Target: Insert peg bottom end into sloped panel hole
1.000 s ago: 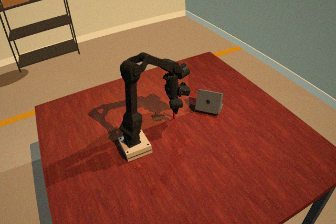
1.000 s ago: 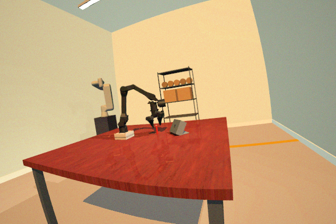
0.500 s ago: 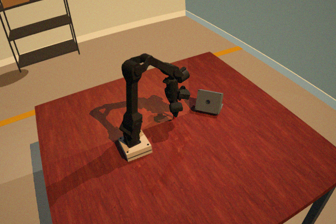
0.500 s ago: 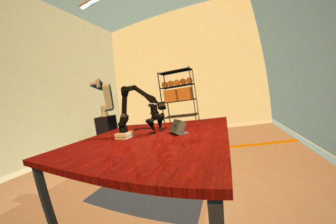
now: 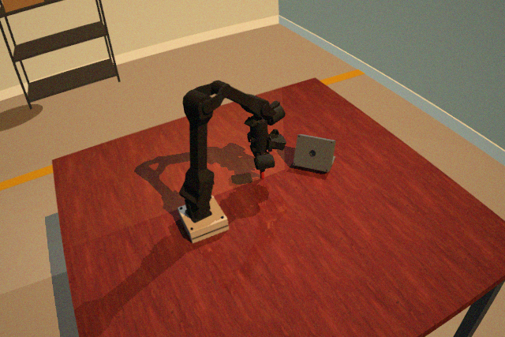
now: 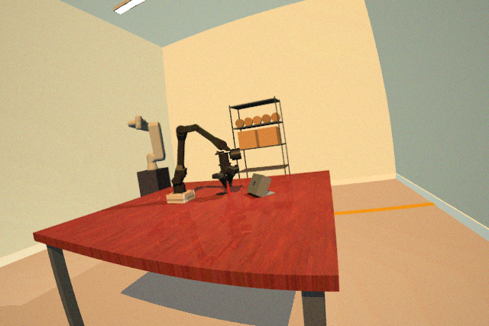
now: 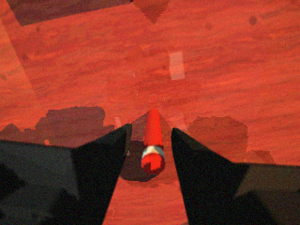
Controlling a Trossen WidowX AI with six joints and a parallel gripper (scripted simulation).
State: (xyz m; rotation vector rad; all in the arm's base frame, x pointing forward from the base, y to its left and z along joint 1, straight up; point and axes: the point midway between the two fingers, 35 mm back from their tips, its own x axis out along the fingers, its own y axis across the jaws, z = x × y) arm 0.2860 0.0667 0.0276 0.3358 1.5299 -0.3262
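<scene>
Now: gripper tip 19 cm short of the panel, 6 cm to the left of it and 1 cm below it. Also, from my gripper tip: round red peg 2 cm above.
</scene>
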